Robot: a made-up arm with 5 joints. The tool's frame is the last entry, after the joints.
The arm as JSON. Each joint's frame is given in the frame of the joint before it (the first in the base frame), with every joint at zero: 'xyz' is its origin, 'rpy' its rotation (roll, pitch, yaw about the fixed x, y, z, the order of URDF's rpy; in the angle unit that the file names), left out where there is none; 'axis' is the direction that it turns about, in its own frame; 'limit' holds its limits. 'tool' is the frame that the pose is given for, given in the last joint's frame.
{
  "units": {
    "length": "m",
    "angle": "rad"
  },
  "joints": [
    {
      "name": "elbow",
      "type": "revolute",
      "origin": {
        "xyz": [
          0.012,
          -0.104,
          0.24
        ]
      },
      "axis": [
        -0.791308,
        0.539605,
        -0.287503
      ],
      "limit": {
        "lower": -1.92,
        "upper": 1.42
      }
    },
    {
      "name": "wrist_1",
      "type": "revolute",
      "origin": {
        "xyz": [
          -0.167,
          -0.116,
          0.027
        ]
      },
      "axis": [
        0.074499,
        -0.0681,
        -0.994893
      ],
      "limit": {
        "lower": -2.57,
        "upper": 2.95
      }
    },
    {
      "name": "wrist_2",
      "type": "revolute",
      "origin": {
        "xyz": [
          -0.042,
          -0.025,
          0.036
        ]
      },
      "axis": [
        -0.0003,
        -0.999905,
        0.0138
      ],
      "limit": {
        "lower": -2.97,
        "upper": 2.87
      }
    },
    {
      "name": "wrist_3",
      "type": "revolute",
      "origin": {
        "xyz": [
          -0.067,
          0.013,
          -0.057
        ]
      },
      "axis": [
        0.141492,
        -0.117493,
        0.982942
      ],
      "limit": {
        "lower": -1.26,
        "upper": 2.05
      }
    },
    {
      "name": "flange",
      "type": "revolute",
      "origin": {
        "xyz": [
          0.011,
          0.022,
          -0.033
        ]
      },
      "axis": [
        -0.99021,
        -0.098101,
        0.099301
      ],
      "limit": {
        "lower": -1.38,
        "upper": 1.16
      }
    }
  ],
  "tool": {
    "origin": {
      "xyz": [
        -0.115,
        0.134,
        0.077
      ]
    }
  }
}
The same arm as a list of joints. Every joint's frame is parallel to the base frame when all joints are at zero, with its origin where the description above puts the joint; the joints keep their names.
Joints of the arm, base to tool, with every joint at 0 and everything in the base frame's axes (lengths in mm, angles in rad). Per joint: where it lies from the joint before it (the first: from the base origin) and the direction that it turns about. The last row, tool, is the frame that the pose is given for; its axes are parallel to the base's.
elbow: xyz 12.0 -104.0 240.0 axis -0.791308 0.539605 -0.287503
wrist_1: xyz -167.0 -116.0 27.0 axis 0.074499 -0.0681 -0.994893
wrist_2: xyz -42.0 -25.0 36.0 axis -0.0003 -0.999905 0.0138
wrist_3: xyz -67.0 13.0 -57.0 axis 0.141506 -0.117505 0.982939
flange: xyz 11.0 22.0 -33.0 axis -0.99021 -0.098101 0.099301
tool: xyz -115.0 134.0 77.0
Joint limits (rad, base to tool): -1.9200..1.4200 -2.5700..2.9500 -2.9700..2.8700 -1.2600..2.0500 -1.3800..1.1600

